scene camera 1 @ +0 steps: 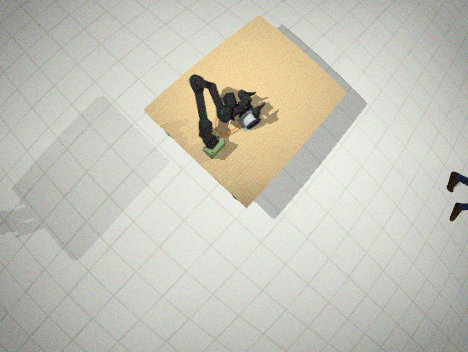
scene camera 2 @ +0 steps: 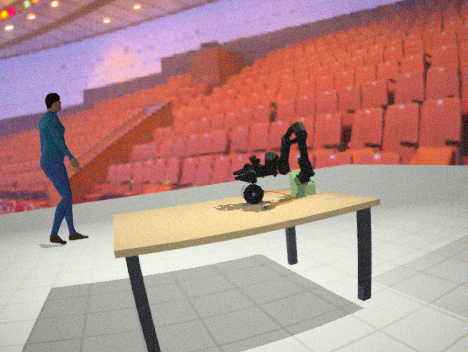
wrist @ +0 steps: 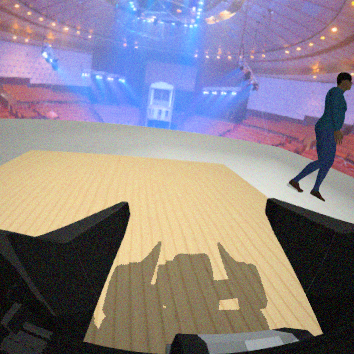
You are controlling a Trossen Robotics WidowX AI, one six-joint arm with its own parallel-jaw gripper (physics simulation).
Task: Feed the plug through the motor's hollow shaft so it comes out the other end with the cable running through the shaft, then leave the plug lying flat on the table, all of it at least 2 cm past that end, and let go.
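Places are measured from the arm's base along level axes (x ahead, y left, z up), in millimetres.
Pixels of known places: gripper, fingertip midpoint: (scene camera 1: 260, 97) (scene camera 2: 233, 175) (wrist: 197, 207); arm's base, link origin: (scene camera 1: 212, 144) (scene camera 2: 303, 178).
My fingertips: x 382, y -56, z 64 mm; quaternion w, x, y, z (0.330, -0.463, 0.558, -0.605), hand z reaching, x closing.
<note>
Ahead of a thing's pixels: the offset from my fingertips to its top centre. Level surfaces: height alone.
The motor {dx -103, dy -15, dz -55 mm} (scene camera 1: 249, 119) (scene camera 2: 253, 194) (wrist: 265, 341) has a silver body and a black disc face, and sits on the table. Its shaft opening is too small to make out. The orange cable (scene camera 1: 230, 134) (scene camera 2: 283, 202) loops on the table between the motor and the arm's base. A small greyish piece at the cable's end beside the motor in scene camera 2 looks like the plug {dx -43, dy +200, dz -143 mm} (scene camera 2: 266, 207); it cannot be made out in the other views. My gripper (scene camera 1: 258, 99) (scene camera 2: 236, 176) (wrist: 197, 207) is wide open and empty, above and slightly beyond the motor.
The wooden table {dz -157 mm} (scene camera 1: 300, 75) (scene camera 2: 165, 225) (wrist: 100, 185) carries the arm on its green base block (scene camera 1: 215, 148) (scene camera 2: 302, 189). The gripper's shadow falls on the table beyond the motor. A person (scene camera 2: 54, 145) (wrist: 330, 120) stands on the floor away from the table.
</note>
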